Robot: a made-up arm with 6 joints.
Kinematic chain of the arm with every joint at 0, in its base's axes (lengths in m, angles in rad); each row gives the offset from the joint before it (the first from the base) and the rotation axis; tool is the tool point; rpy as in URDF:
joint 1: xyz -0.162 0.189 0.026 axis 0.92 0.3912 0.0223
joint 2: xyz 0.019 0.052 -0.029 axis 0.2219 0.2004 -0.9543
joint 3: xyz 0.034 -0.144 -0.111 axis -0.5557 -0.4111 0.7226
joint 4: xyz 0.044 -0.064 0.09 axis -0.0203 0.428 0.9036
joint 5: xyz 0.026 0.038 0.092 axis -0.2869 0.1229 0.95
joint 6: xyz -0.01 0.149 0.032 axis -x
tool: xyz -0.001 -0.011 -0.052 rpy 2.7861 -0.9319 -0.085
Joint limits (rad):
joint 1: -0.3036..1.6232
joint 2: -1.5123..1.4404
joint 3: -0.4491..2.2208
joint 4: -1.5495..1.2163
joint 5: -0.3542..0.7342
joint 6: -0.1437..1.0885
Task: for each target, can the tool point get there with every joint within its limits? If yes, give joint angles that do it. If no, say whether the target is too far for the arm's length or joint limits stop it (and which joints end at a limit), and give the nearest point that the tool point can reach.
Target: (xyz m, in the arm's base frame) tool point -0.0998 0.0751 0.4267
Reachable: no: joint limits stop it (at a limit: joint 1, joint 3, joint 4, joint 5, joint 6) | nearest point -0.1225 0.1870 0.2959 | short by 0.174 m
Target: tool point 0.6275 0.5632 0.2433
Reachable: no: too far | nearest point 0.1650 0.3599 0.1981 | short by 0.507 m
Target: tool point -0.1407 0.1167 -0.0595
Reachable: yes | joints 0.3606 -1.0440 1.2702 0.4150 0.3972 0.5567
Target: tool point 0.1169 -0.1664 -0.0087
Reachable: no: joint limits stop it (at a limit: joint 3, joint 4, joint 5, joint 6) | nearest point 0.0604 -0.0808 -0.0005 | short by 0.103 m
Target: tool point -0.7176 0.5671 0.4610
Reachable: no: too far | nearest point -0.3813 0.3658 0.2178 | short by 0.461 m
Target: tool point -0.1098 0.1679 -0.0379
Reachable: yes | joints 1.3369 -1.2601 0.7783 0.6668 0.5592 0.6275
